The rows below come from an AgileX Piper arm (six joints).
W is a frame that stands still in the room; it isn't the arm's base.
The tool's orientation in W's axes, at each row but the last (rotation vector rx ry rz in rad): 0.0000 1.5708 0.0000; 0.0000 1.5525 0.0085; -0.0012 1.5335 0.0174; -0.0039 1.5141 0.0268; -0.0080 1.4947 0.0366; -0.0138 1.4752 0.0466; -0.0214 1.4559 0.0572; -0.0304 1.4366 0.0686; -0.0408 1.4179 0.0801; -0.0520 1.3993 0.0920
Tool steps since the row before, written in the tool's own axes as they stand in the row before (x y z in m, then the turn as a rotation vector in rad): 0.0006 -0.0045 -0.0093 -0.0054 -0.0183 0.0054; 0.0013 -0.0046 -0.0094 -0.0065 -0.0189 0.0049; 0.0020 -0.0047 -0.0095 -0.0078 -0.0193 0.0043; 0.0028 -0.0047 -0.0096 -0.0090 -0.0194 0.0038; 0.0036 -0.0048 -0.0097 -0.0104 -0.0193 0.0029; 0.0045 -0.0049 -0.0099 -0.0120 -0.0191 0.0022; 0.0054 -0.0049 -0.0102 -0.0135 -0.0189 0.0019; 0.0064 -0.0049 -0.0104 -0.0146 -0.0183 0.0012; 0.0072 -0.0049 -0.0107 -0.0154 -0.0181 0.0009; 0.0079 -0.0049 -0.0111 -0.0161 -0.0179 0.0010
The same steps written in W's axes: -0.0093 -0.0045 -0.0006 0.0054 -0.0183 0.0054; -0.0093 -0.0046 -0.0015 0.0049 -0.0189 0.0065; -0.0094 -0.0048 -0.0024 0.0042 -0.0193 0.0078; -0.0093 -0.0048 -0.0034 0.0037 -0.0195 0.0089; -0.0093 -0.0050 -0.0044 0.0027 -0.0194 0.0103; -0.0092 -0.0052 -0.0055 0.0018 -0.0193 0.0118; -0.0093 -0.0053 -0.0066 0.0013 -0.0191 0.0132; -0.0091 -0.0054 -0.0078 0.0005 -0.0186 0.0143; -0.0091 -0.0055 -0.0088 0.0000 -0.0185 0.0150; -0.0091 -0.0056 -0.0098 0.0000 -0.0183 0.0157
